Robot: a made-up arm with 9 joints. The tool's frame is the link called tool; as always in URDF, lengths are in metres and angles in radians. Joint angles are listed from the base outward.
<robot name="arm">
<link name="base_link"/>
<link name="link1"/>
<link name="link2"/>
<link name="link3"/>
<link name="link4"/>
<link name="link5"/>
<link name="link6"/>
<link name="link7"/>
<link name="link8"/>
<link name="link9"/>
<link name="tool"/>
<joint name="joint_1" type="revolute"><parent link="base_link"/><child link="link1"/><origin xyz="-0.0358 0.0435 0.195" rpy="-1.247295 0.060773 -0.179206"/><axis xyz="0 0 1"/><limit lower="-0.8" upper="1.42"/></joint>
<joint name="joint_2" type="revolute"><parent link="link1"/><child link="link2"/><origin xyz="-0.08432 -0.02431 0.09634" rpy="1.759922 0 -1.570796"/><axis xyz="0 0 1"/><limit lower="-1.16" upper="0.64"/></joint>
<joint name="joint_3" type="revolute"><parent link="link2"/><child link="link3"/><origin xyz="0.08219 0.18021 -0.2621" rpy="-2.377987 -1.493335 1.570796"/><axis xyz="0 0 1"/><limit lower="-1.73" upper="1.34"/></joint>
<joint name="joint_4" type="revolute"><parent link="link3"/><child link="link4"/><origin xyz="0.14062 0.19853 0.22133" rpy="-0.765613 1.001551 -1.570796"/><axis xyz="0 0 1"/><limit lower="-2.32" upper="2.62"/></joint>
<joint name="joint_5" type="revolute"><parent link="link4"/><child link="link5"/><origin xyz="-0.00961 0.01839 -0.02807" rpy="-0.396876 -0.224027 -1.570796"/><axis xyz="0 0 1"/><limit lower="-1.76" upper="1.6"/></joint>
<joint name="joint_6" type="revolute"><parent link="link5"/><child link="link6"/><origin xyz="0.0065 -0.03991 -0.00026" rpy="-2.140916 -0.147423 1.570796"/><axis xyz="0 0 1"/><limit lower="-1.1" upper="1.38"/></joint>
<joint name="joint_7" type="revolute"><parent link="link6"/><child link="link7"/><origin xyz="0.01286 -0.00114 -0.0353" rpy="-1.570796 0 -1.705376"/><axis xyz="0 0 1"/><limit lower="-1.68" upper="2.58"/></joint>
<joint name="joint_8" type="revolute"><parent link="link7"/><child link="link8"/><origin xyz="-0.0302 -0.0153 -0.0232" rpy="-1.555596 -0.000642 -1.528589"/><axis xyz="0 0 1"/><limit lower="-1.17" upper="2.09"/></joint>
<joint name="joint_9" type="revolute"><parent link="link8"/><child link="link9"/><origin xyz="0.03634 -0.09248 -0.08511" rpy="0.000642 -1.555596 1.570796"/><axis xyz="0 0 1"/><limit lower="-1.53" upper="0.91"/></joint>
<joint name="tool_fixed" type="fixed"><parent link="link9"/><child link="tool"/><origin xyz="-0.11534 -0.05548 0.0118" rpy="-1.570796 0 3.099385"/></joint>
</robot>
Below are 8 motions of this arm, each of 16 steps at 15 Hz.
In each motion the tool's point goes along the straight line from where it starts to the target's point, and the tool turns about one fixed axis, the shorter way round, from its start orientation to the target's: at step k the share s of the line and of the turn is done. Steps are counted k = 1, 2, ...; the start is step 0. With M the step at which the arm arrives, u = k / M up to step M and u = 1 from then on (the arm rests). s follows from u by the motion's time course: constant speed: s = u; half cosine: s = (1 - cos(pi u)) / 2; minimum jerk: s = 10 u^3 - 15 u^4 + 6 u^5.
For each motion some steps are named. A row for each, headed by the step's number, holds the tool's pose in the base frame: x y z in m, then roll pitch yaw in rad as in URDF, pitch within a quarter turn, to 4 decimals.
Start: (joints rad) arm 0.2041 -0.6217 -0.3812 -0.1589 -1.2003 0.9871 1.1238 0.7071 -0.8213
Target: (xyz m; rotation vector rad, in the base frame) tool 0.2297 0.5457 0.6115 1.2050 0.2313 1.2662
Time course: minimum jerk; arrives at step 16
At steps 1, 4, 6, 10, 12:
1: 0.1836 0.2068 0.7418 1.8286 -1.0515 -0.0481
4: 0.1883 0.2412 0.7285 1.6776 -1.0293 0.1440
6: 0.1962 0.2996 0.7061 1.4627 -0.9620 0.4295
10: 0.2170 0.4522 0.6474 1.1497 -0.6799 0.9388
12: 0.2249 0.5105 0.6250 1.0962 -0.5525 1.0746

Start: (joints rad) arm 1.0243 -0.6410 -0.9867 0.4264 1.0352 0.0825 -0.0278 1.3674 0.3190
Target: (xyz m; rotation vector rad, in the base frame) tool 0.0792 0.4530 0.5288 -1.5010 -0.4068 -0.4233
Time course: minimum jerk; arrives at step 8
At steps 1, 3, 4, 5, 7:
1: 0.4090 0.3791 0.5573 -1.7856 0.0482 -0.3241
3: 0.3221 0.3986 0.5498 -1.7046 -0.0968 -0.2325
4: 0.2468 0.4155 0.5433 -1.6439 -0.2277 -0.1613
5: 0.1714 0.4323 0.5368 -1.5909 -0.3625 -0.0957
7: 0.0846 0.4518 0.5293 -1.5380 -0.5215 -0.0249

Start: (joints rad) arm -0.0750 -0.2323 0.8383 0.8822 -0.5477 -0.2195 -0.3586 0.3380 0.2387
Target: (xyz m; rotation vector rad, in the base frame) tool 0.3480 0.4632 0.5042 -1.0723 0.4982 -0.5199
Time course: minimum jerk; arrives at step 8
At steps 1, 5, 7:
1: 0.3531 0.3459 0.4768 -0.9666 0.9448 -1.1443
5: 0.3494 0.4304 0.4965 -1.0738 0.3478 -0.8061
7: 0.3481 0.4613 0.5038 -1.1575 0.1415 -0.6821

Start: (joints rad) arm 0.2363 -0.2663 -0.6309 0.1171 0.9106 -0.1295 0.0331 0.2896 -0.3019
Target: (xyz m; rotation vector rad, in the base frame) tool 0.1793 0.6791 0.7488 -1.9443 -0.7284 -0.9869
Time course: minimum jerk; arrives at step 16
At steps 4, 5, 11, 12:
4: 0.0823 0.4098 0.7246 -0.5051 -0.5100 -0.7472
5: 0.0906 0.4328 0.7267 -0.5983 -0.5834 -0.7328
11: 0.1598 0.6250 0.7439 -1.8162 -1.0170 -0.0922
12: 0.1681 0.6480 0.7460 -2.0226 -1.0198 0.0495

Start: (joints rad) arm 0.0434 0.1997 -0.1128 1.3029 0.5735 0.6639 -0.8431 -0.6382 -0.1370
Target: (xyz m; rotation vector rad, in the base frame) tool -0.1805 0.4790 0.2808 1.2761 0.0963 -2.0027
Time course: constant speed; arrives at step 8
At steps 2, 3, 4, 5, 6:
2: 0.0004 0.3760 0.4255 -0.4975 0.2764 -1.7922
3: -0.0298 0.3931 0.4014 -0.3363 0.3703 -1.8688
4: -0.0599 0.4103 0.3772 -0.1763 0.4747 -1.9311
5: -0.0901 0.4275 0.3531 -0.0138 0.5868 -1.9766
6: -0.1202 0.4447 0.3290 0.1566 0.7039 -2.0018

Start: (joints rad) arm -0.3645 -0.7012 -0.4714 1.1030 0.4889 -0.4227 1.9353 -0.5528 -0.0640
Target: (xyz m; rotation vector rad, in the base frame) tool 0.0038 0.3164 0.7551 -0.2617 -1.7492 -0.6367
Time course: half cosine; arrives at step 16
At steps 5, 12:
5: -0.1809 0.5252 0.7225 -2.7895 -1.0489 1.7877
12: -0.0310 0.3557 0.7490 2.4042 -1.2940 -3.0469

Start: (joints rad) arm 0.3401 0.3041 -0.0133 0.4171 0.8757 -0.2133 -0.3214 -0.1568 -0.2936
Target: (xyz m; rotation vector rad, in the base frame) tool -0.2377 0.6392 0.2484 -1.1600 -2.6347 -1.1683
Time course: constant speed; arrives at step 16
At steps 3, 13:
3: 0.1185 0.5361 0.4692 -0.8992 -0.6767 -0.8416
13: -0.1555 0.6154 0.2993 2.3906 -0.8105 2.3803

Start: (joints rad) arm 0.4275 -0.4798 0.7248 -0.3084 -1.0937 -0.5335 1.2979 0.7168 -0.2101
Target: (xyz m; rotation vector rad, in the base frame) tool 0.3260 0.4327 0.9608 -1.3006 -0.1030 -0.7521
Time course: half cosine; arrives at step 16
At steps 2, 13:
2: 0.4488 0.1932 0.5564 0.0349 0.9680 -0.7911
13: 0.3368 0.4117 0.9254 -1.0869 -0.3904 -0.6307

